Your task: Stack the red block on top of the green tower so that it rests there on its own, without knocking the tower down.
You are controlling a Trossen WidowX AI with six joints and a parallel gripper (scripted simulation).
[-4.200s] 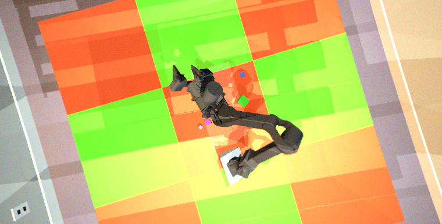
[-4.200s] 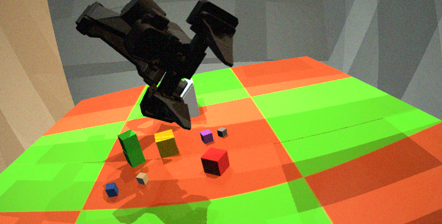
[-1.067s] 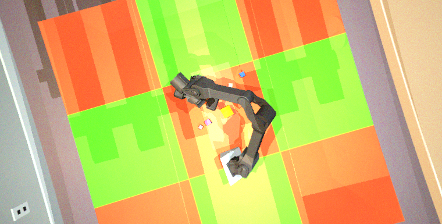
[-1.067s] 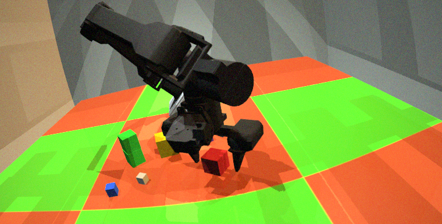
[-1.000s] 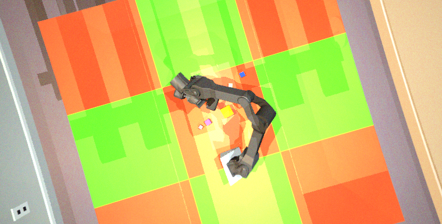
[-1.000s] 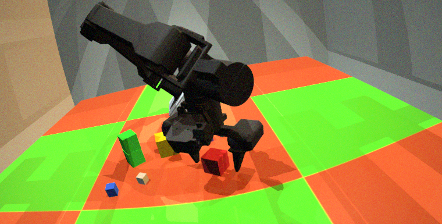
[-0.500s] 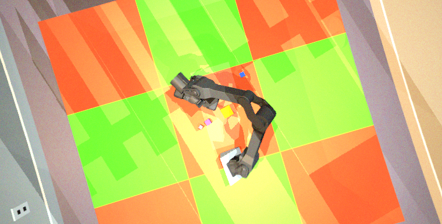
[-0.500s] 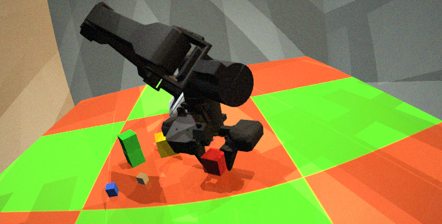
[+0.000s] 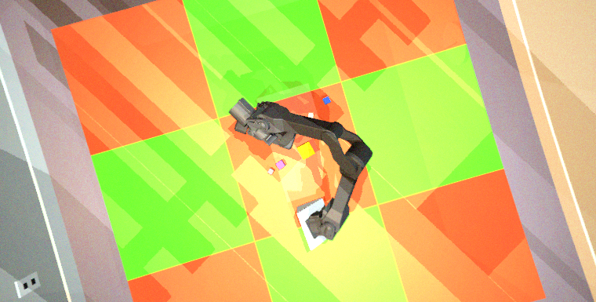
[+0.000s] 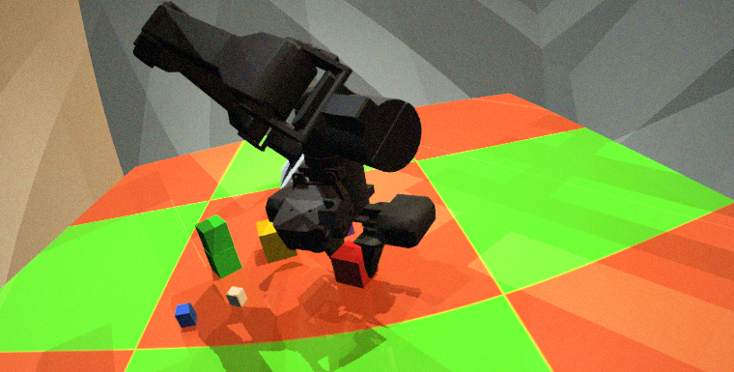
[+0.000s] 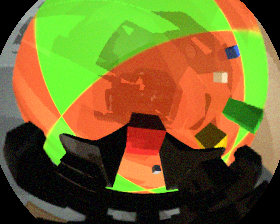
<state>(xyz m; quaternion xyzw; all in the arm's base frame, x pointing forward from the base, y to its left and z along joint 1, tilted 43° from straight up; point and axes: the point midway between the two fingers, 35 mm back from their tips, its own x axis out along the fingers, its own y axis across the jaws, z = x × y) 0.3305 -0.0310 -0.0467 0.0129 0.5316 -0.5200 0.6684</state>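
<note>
My gripper tip is 110 mm past the yellow block, 90 mm to the left of it and 10 mm below it. The rest, counted from my gripper tip: purple cube 120 mm behind, 10 mm to the left; red block 10 mm above; grey cube 120 mm behind, 50 mm to the left.
</note>
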